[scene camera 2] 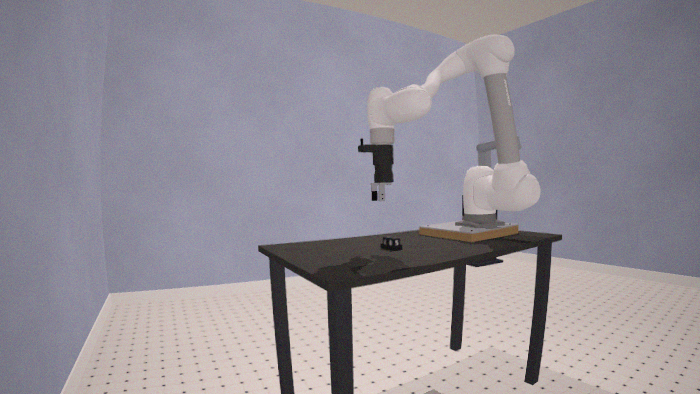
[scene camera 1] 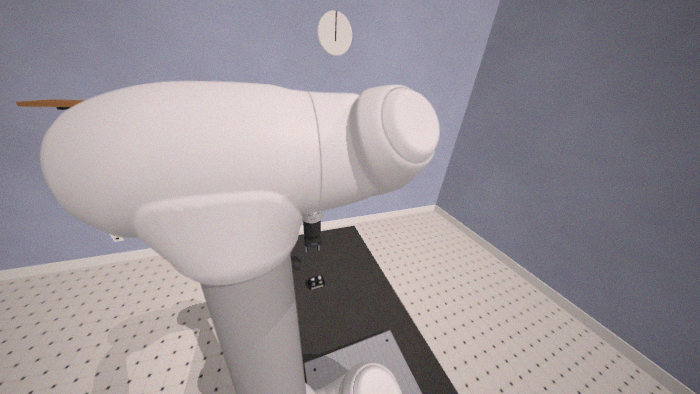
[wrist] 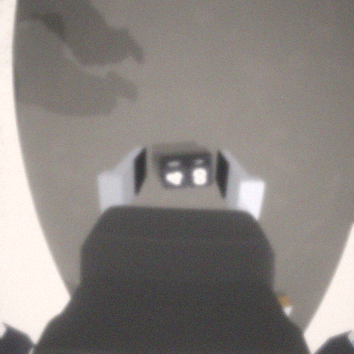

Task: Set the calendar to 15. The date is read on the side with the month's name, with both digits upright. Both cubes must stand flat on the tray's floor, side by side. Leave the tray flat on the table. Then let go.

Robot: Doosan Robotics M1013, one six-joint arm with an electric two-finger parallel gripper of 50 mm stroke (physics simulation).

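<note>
A small dark tray (scene camera 1: 317, 287) (scene camera 2: 391, 248) lies on the table, with two dark cubes side by side in it. In the wrist view the left cube (wrist: 174, 177) and the right cube (wrist: 199, 176) show pale marks on their tops and thin pale marks on the sides toward the upper edge. The digits are too blurred to read surely, and too small in the scene views. No month's name can be read. My gripper (scene camera 1: 312, 248) (scene camera 2: 378, 200) (wrist: 180, 163) is open and empty, pointing down, high above the table. In the wrist view the cubes show between its fingers, far below.
The dark table (scene camera 1: 350, 310) (scene camera 2: 320, 255) carries the arm's base board (scene camera 1: 375, 345) (scene camera 2: 445, 232) at one end. The arm's large white link (scene camera 1: 200, 150) covers much of scene camera 1's view. The arm's shadow (scene camera 2: 375, 265) (wrist: 75, 90) falls on the table.
</note>
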